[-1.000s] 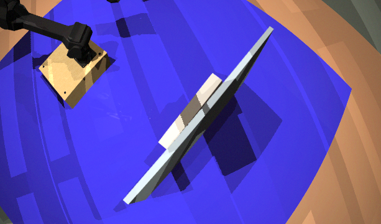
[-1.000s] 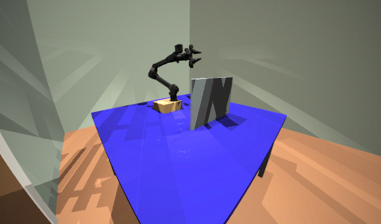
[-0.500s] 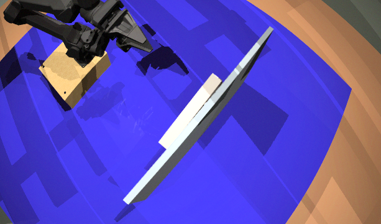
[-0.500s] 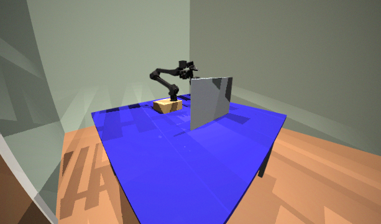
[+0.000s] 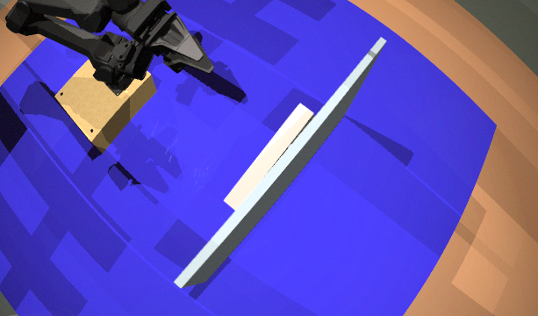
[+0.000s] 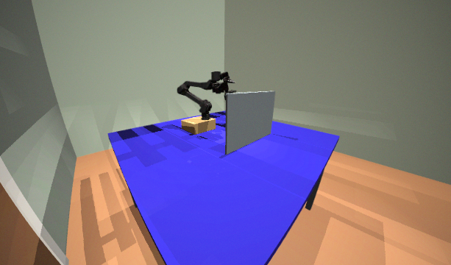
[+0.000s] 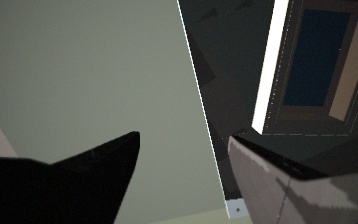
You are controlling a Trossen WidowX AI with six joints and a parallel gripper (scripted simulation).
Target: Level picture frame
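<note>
The picture frame lies 13 cm ahead of my gripper tip, 1 cm to the left of it and 17 cm below it. Round my gripper tip: grey wall panel 15 cm ahead, 1 cm to the left, 18 cm below.
</note>
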